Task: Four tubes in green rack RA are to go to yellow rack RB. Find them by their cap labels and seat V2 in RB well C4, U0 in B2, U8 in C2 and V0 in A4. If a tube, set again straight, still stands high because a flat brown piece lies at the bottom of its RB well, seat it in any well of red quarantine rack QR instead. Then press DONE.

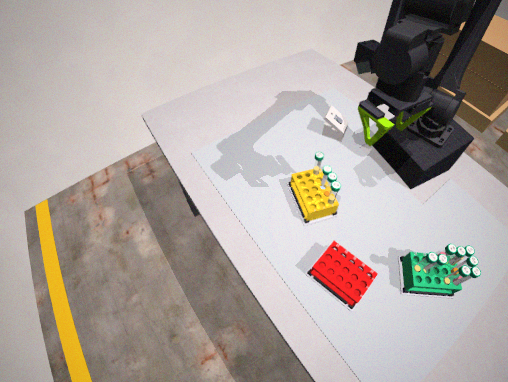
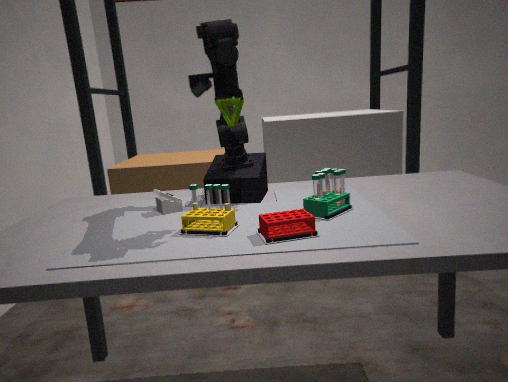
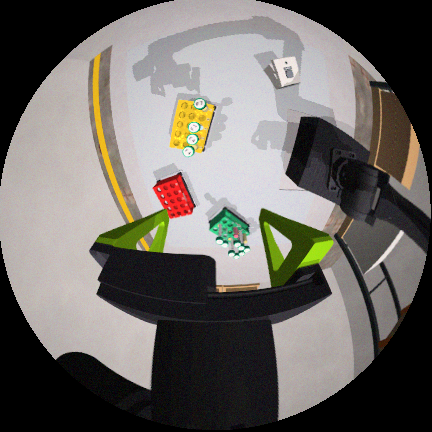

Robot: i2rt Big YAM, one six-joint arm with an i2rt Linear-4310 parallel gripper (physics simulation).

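Observation:
My gripper is open and empty, high above the table near the arm's base. The green rack RA holds several tubes with green-rimmed white caps; their labels are too small to read. The yellow rack RB holds several such tubes along one side: one cap stands apart from a row of three. Well bottoms are hidden. The red rack QR shows no tubes.
A white tilted box with a dark patch stands beyond the yellow rack, its label unreadable. The arm's black base block is at the back. Short tan pieces show in the yellow and green racks.

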